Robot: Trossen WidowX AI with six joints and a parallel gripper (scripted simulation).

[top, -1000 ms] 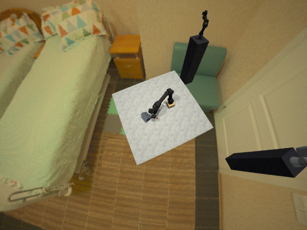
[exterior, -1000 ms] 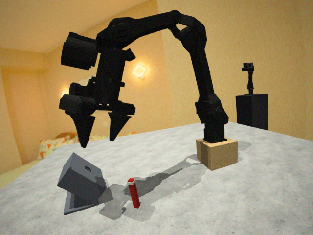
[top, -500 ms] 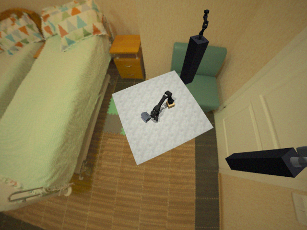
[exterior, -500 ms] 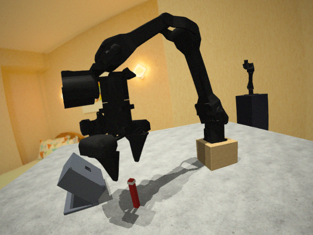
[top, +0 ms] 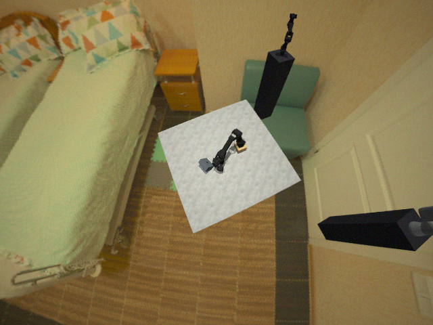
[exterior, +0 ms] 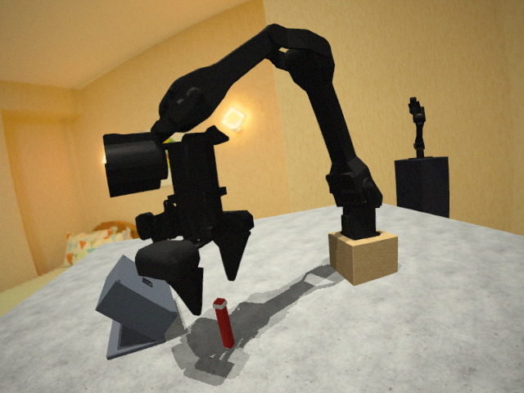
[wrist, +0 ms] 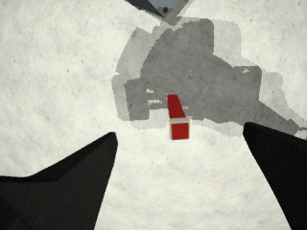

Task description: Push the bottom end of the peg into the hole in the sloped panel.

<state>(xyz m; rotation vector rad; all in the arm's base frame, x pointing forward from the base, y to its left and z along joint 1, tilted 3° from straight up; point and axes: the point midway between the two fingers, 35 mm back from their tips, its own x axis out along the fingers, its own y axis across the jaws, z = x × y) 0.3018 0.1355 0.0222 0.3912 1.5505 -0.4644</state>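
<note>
Now: the red square-sided peg 30 mm below my gripper tip. From my gripper tip the other things lie so: grey sloped panel 140 mm ahead, 80 mm to the right, 20 mm below.
</note>
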